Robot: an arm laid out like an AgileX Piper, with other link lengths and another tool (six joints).
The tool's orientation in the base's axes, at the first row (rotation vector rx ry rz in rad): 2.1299 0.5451 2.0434
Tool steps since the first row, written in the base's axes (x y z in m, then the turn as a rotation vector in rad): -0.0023 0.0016 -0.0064 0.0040 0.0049 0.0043; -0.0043 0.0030 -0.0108 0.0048 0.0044 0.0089; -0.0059 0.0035 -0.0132 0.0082 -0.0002 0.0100; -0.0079 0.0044 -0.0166 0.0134 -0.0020 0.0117; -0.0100 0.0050 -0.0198 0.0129 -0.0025 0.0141; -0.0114 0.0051 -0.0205 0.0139 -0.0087 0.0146; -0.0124 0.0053 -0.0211 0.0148 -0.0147 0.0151; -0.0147 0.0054 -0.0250 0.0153 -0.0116 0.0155; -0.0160 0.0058 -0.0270 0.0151 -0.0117 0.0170; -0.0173 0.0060 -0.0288 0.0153 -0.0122 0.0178; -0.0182 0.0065 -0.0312 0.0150 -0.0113 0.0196
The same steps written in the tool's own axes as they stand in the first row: -0.0055 -0.0041 -0.0016 0.0058 -0.0024 0.0044; -0.0091 -0.0072 -0.0031 0.0099 -0.0002 0.0048; -0.0112 -0.0087 -0.0044 0.0094 0.0050 0.0074; -0.0141 -0.0111 -0.0060 0.0104 0.0081 0.0121; -0.0169 -0.0131 -0.0078 0.0125 0.0093 0.0114; -0.0175 -0.0136 -0.0091 0.0108 0.0153 0.0114; -0.0180 -0.0142 -0.0100 0.0091 0.0212 0.0114; -0.0217 -0.0160 -0.0120 0.0106 0.0185 0.0123; -0.0234 -0.0173 -0.0131 0.0120 0.0191 0.0120; -0.0251 -0.0183 -0.0142 0.0126 0.0199 0.0121; -0.0271 -0.0197 -0.0149 0.0146 0.0196 0.0118
